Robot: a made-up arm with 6 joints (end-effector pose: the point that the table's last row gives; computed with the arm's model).
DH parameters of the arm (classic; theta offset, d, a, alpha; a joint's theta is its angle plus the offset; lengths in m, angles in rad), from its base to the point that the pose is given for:
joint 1: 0 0.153 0 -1.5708
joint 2: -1.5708 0 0.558 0
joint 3: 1.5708 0.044 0 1.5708
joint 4: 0 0.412 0 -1.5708
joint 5: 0 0 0 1.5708
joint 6: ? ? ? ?
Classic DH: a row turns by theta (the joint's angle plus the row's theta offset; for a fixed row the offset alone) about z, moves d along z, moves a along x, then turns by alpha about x.
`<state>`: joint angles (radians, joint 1 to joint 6).
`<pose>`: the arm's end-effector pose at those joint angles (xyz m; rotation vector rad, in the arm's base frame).
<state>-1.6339 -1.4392 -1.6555 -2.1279 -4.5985 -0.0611</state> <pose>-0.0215 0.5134 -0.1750 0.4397 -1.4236 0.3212</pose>
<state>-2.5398 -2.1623 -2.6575 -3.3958 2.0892 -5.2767</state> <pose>0.1391 0.0114 -0.0232 0.4179 0.6263 1.5938</pose>
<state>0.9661 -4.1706 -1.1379 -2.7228 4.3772 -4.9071</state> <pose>0.4068 0.7444 -0.0077 -2.7228 0.2981 0.3418</pose>
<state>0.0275 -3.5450 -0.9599 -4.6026 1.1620 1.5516</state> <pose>0.6654 0.1682 -0.4432 -1.5327 -0.7994 -1.3494</pose>
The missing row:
joint 6: 0 0.116 0 0
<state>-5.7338 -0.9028 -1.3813 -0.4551 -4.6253 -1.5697</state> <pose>-0.6872 -0.4287 0.3141 0.7649 0.0724 -0.7913</pose>
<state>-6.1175 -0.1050 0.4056 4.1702 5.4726 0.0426</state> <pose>0.1077 0.1356 1.1650 -1.0667 -0.3600 -1.6240</pose>
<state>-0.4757 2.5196 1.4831 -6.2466 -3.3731 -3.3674</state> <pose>0.0925 0.0029 -0.4752 0.8020 -0.0758 2.3084</pose>
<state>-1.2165 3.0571 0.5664 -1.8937 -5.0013 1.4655</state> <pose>-0.1020 0.0986 -0.8137 -0.4822 -2.0475 0.9314</pose>
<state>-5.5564 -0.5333 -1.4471 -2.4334 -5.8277 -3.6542</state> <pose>-0.5615 -0.4848 0.3924 0.8413 -2.2763 0.7555</pose>
